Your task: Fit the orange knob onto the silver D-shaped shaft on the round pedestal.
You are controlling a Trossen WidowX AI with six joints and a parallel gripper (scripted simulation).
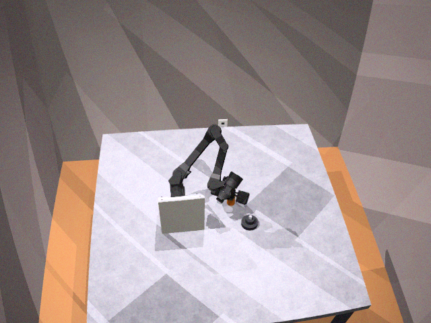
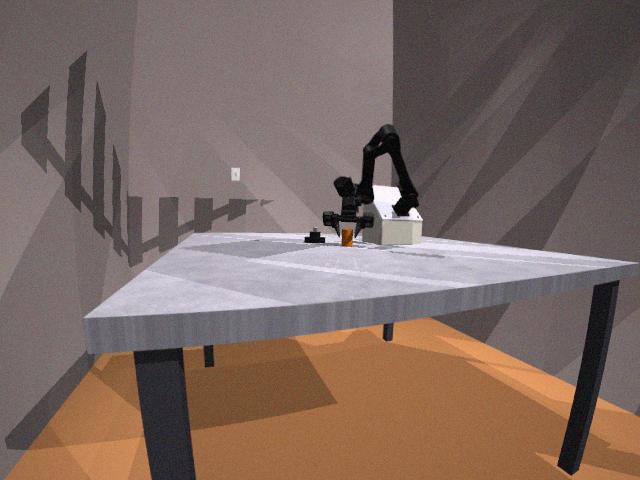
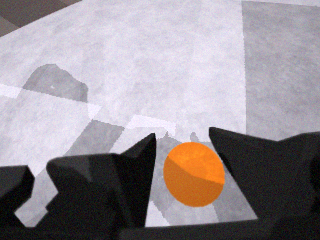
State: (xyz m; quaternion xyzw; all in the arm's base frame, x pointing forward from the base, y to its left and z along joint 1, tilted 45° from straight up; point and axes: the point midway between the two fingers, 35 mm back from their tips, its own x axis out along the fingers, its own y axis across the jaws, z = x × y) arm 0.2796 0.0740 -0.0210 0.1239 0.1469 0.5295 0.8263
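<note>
Now: gripper tip 20 mm past the orange knob, 30 mm to the left of it and 10 mm below it. The rest, counted from my gripper tip: dark round pedestal: 40 mm ahead, 180 mm to the right.
</note>
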